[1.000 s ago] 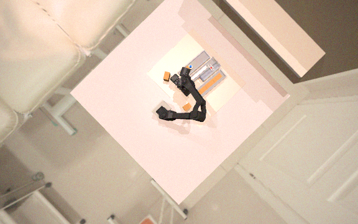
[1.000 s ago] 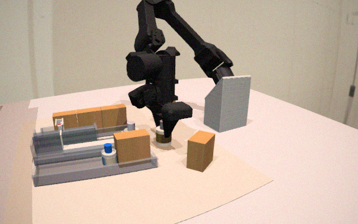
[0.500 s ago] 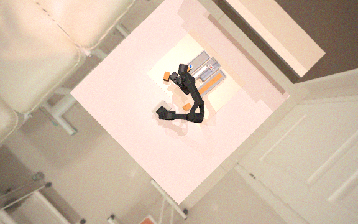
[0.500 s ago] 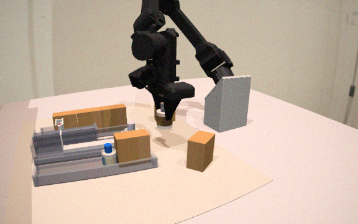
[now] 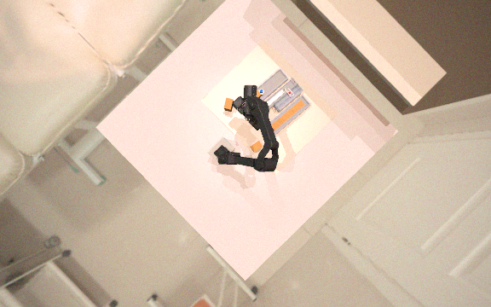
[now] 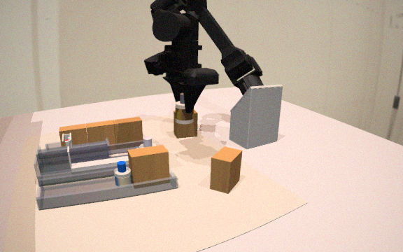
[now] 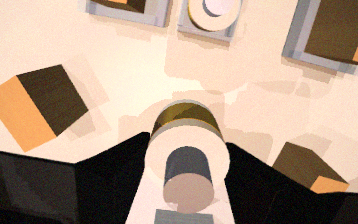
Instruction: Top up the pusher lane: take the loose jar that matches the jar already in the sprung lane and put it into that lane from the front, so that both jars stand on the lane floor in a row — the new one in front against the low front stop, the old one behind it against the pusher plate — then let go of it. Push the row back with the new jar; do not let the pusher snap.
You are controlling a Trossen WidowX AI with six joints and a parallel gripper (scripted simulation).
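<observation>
Right now the grey lane is 230 mm ahead of my gripper tip, 100 mm below it and 50 mm to the right of it.
</observation>
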